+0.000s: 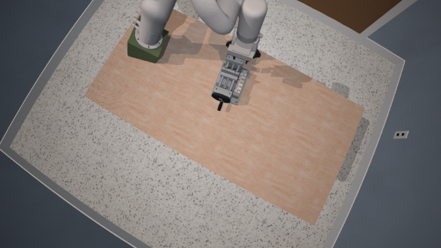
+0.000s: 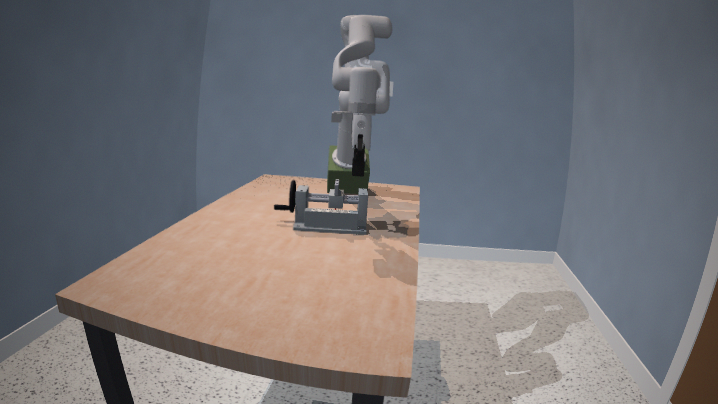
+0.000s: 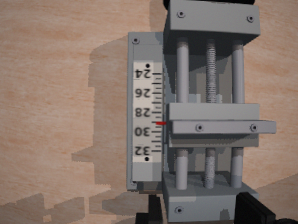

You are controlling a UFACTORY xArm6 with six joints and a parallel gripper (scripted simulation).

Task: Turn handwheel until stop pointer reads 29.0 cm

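Now: hand 200 mm to the left of the black handwheel, 120 mm above it and 10 mm short of it. The rest, counted from my hand: stop carriage: 80 mm below, 60 mm to the right, 10 mm behind; crank handle: 210 mm to the right, 130 mm below, 20 mm ahead.
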